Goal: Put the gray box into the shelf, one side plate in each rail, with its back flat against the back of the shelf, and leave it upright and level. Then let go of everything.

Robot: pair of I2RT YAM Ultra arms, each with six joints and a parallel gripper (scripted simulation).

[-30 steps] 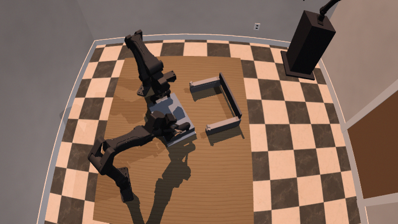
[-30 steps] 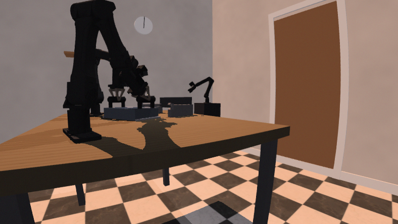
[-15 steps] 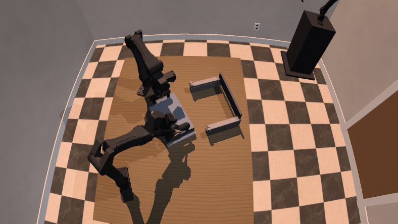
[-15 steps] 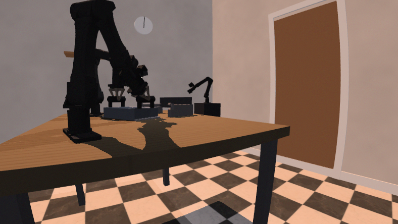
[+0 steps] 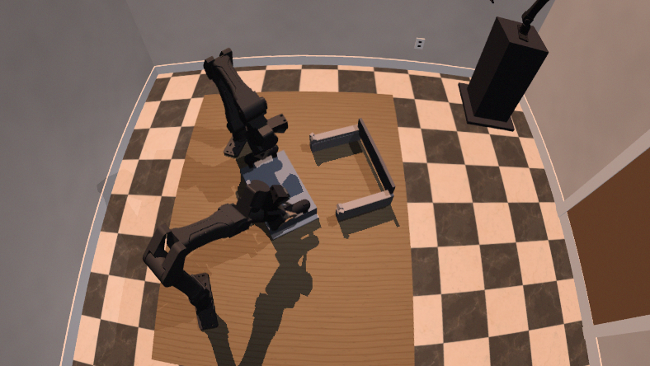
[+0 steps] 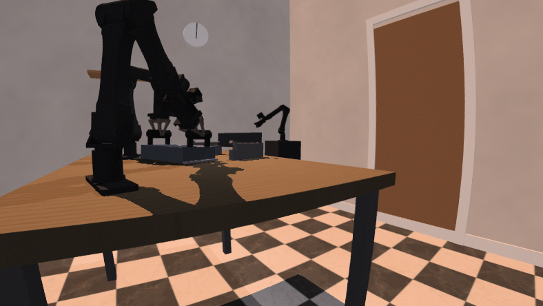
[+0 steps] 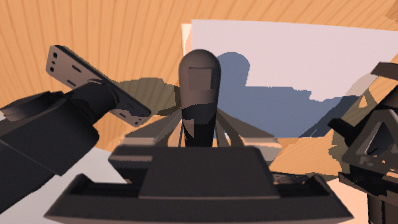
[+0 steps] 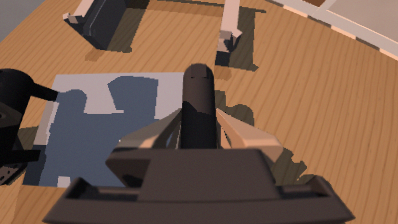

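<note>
Right now the gray box is 70 mm behind my right hand, 100 mm to the left of it and 50 mm below it. From my right hand the other things lie so: shelf back wall: 270 mm ahead, 260 mm to the left, 30 mm below.
The gray box lies 70 mm ahead of my left hand, 100 mm to the right of it and 50 mm below it. Also, from my left hand: shelf back wall (410 mm ahead, 50 mm to the left, 30 mm below).
</note>
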